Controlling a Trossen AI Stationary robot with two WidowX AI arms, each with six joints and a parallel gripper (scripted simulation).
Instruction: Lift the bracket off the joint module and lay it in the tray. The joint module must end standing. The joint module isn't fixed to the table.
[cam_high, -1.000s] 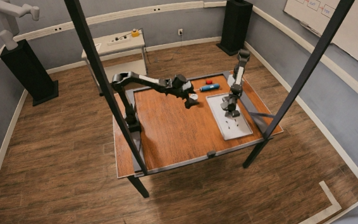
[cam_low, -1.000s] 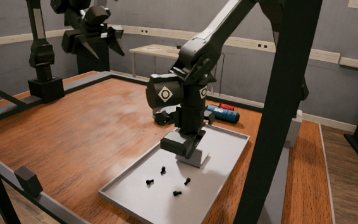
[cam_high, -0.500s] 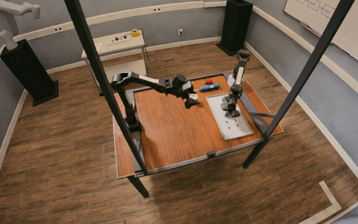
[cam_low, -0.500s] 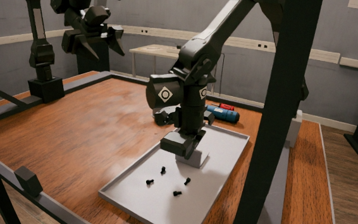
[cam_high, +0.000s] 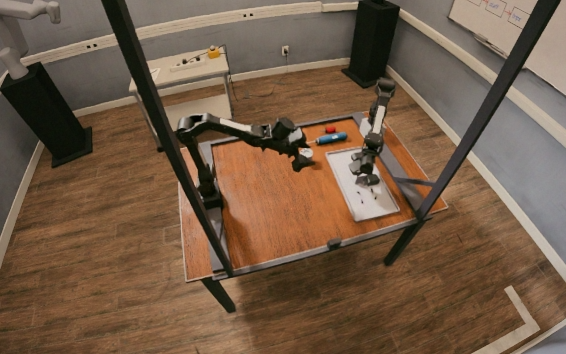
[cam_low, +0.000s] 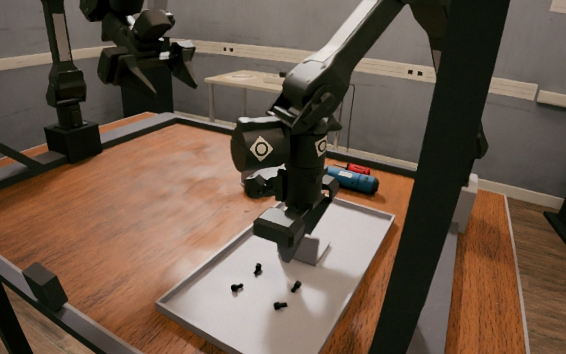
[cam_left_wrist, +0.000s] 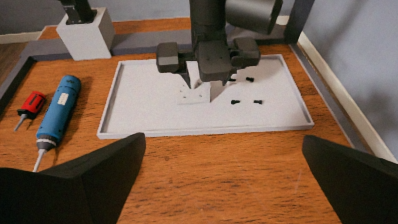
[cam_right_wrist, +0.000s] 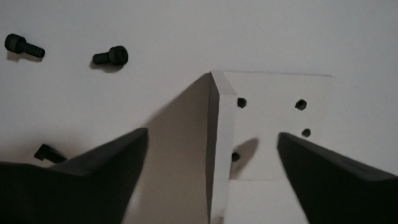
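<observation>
Right now the bracket is 30 mm ahead of my right hand, 10 mm to the right of it and 40 mm below it. From my right hand the other things lie so: red tool (380 mm ahead, 60 mm to the right, 40 mm below); joint module (250 mm ahead, 160 mm to the left, 30 mm below); tray (10 mm ahead, 50 mm below).
</observation>
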